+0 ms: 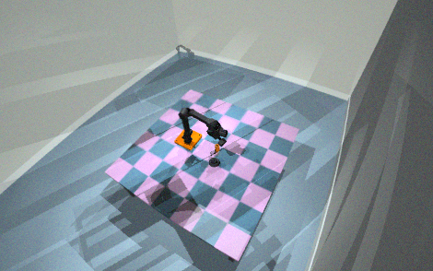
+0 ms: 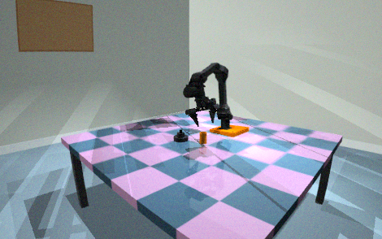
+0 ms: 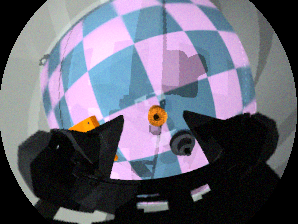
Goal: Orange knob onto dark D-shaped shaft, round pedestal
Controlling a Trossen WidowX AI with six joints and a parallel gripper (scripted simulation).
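Now: gripper tip 8 cm above the orange knob and 2 cm to the left of it. The rest, counted from my gripper tip: dark round pedestal: 15 cm to the right, 8 cm below, 4 cm ahead.
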